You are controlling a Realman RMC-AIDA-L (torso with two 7-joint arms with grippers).
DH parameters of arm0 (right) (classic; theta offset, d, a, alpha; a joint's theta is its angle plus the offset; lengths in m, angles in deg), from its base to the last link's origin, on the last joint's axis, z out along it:
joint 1: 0 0.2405 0 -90
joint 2: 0 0 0 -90
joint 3: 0 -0.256 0 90
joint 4: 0 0 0 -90
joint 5: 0 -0.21 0 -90
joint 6: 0 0 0 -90
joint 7: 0 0.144 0 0
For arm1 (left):
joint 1: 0 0.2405 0 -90
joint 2: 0 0 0 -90
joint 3: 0 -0.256 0 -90
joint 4: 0 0 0 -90
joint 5: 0 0.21 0 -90
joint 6: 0 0 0 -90
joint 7: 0 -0.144 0 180
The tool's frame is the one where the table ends.
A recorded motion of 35 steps. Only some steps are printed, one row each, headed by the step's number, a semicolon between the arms.
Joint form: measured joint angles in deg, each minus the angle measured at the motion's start. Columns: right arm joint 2, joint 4, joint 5, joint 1, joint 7, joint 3, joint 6; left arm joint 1, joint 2, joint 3, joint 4, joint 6, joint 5, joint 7.
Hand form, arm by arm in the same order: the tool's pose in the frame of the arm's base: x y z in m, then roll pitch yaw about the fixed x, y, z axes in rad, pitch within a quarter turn. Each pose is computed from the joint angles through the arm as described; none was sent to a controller.
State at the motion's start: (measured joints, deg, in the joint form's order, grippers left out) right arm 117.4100 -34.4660 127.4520 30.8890 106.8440 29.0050 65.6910; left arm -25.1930 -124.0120 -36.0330 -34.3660 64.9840 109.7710 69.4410
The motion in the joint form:
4: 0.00 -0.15 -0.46 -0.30 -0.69 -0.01 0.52; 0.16 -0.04 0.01 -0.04 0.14 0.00 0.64
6: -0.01 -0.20 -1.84 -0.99 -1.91 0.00 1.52; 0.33 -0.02 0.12 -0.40 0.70 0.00 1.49
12: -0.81 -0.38 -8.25 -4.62 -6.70 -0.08 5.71; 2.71 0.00 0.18 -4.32 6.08 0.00 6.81
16: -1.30 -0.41 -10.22 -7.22 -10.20 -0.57 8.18; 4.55 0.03 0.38 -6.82 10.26 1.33 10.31
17: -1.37 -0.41 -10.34 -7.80 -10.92 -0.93 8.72; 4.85 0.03 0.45 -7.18 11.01 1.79 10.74
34: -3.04 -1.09 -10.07 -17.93 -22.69 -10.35 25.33; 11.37 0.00 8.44 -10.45 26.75 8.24 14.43
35: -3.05 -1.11 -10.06 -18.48 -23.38 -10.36 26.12; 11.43 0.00 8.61 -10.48 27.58 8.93 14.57
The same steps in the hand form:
4: 0.3403 0.3571 0.0226 -2.8107 0.5912 -1.0260; -0.3186 0.3341 -0.0237 -2.5825 -0.5610 0.4748
6: 0.3406 0.3537 0.0234 -2.8211 0.6033 -1.0170; -0.3183 0.3334 -0.0222 -2.5909 -0.5712 0.4845
12: 0.3475 0.3372 0.0349 -2.8437 0.6728 -0.9824; -0.3174 0.3227 -0.0095 -2.6562 -0.6251 0.5351
16: 0.3568 0.3218 0.0409 -2.8325 0.6887 -0.9506; -0.3189 0.3106 -0.0036 -2.7215 -0.6354 0.5835
17: 0.3594 0.3179 0.0421 -2.8293 0.6912 -0.9463; -0.3194 0.3081 -0.0031 -2.7337 -0.6322 0.5910
34: 0.3883 0.2356 0.0697 -2.8290 0.7521 -0.8511; -0.3389 0.2456 0.0115 -2.9321 -0.6609 0.7614
35: 0.3888 0.2310 0.0696 -2.8309 0.7496 -0.8440; -0.3386 0.2431 0.0107 -2.9494 -0.6532 0.7687

